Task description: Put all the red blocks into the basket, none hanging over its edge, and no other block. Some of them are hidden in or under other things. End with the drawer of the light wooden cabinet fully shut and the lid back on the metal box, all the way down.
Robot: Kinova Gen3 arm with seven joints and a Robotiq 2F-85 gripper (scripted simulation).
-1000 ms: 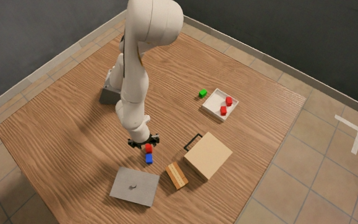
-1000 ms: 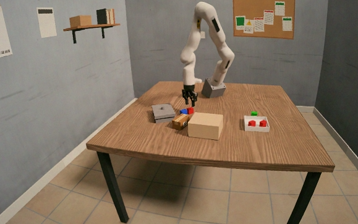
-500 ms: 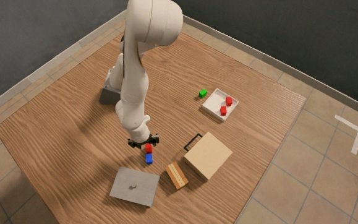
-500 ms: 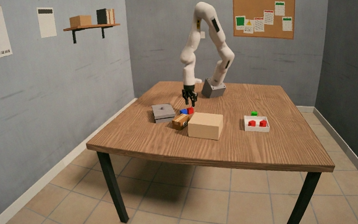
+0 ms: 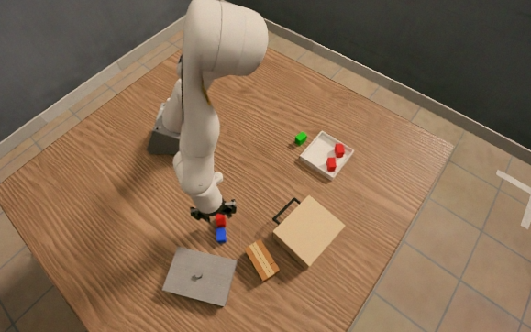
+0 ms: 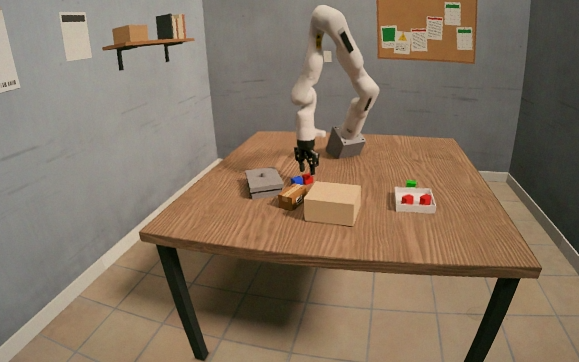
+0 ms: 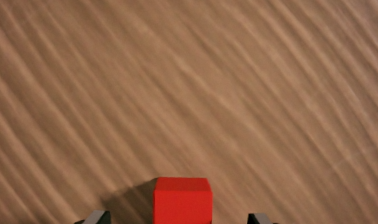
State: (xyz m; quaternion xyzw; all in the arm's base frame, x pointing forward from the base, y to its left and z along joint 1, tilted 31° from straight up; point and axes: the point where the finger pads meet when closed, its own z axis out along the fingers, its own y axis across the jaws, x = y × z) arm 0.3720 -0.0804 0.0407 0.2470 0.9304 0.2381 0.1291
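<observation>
Now: hand 50 mm short of the blue block, 20 mm to the left of it and 40 mm above it. Round my hand: grey lid (120 mm ahead, 140 mm to the right, 10 mm below); then grey metal box (120 mm ahead, 140 mm to the right, 30 mm below); then brown cardboard box (190 mm ahead, 40 mm to the left, 20 mm below).
</observation>
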